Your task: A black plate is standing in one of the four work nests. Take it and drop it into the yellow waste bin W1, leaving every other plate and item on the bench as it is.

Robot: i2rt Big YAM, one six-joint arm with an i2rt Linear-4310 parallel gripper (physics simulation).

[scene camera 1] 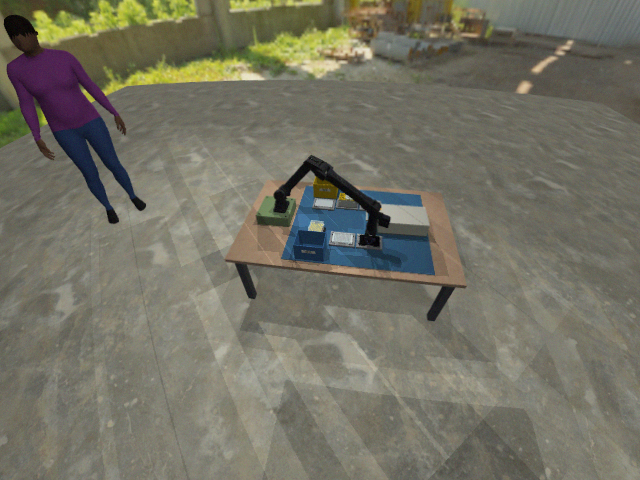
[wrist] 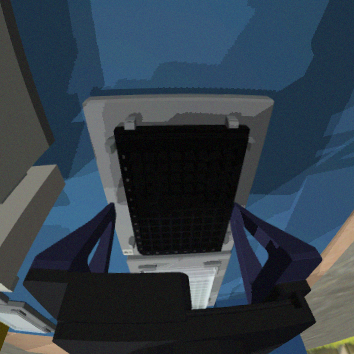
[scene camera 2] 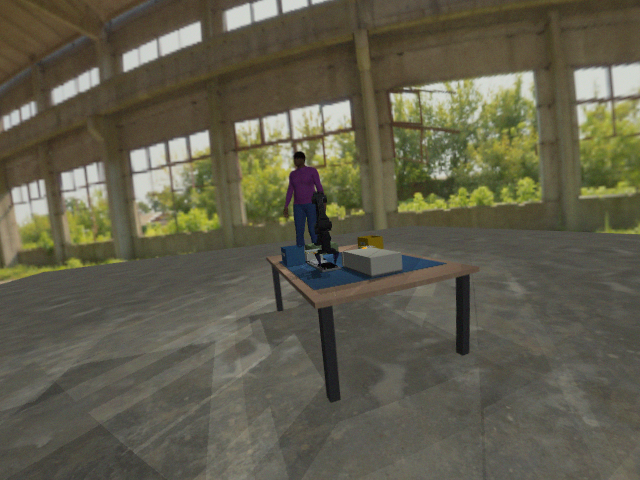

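Where they show: gripper, fingertip midpoint: (scene camera 1: 369, 239) (wrist: 173, 207) (scene camera 2: 327, 265); arm's base at its link origin: (scene camera 1: 281, 207).
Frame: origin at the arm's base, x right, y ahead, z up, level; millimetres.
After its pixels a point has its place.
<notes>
The black plate (wrist: 182, 180) {z -51, x 162, y 660 mm} (scene camera 2: 328, 266) {z -52, x 174, y 692 mm} lies flat in a grey work nest (wrist: 175, 102) {z -65, x 157, y 709 mm}, the nest nearest the table's front right in the scene camera 1 view. My gripper (wrist: 173, 207) {z -57, x 157, y 628 mm} (scene camera 1: 369, 239) {z -57, x 157, y 628 mm} (scene camera 2: 327, 262) {z -57, x 157, y 628 mm} is open, pointing down over the plate, with one finger on each side of its nearer half. Nothing is held; the fingers' exact height above the nest is hard to tell. The yellow waste bin (scene camera 1: 325, 189) {z 2, x -263, y 265 mm} (scene camera 2: 371, 241) {z 16, x -296, y 348 mm} stands at the back of the table; its label is too blurred to read fully.
A white plate (scene camera 1: 342, 238) {z -54, x 179, y 458 mm} (wrist: 202, 287) {z -52, x 197, y 485 mm} sits in the adjoining nest. A blue bin (scene camera 1: 309, 251) {z 0, x 374, y 287 mm} (scene camera 2: 292, 255) {z -6, x 329, y 368 mm} and a pale yellow stack (scene camera 1: 316, 225) {z -20, x 123, y 276 mm} stand left of it. A large grey box (scene camera 1: 408, 219) {z 25, x 8, y 867 mm} (scene camera 2: 372, 261) {z 4, x 34, y 1001 mm} (wrist: 20, 100) {z -57, x 66, y 715 mm} stands close beside the gripper. Another white plate (scene camera 1: 324, 204) {z -57, x -154, y 277 mm} lies before the yellow bin.
</notes>
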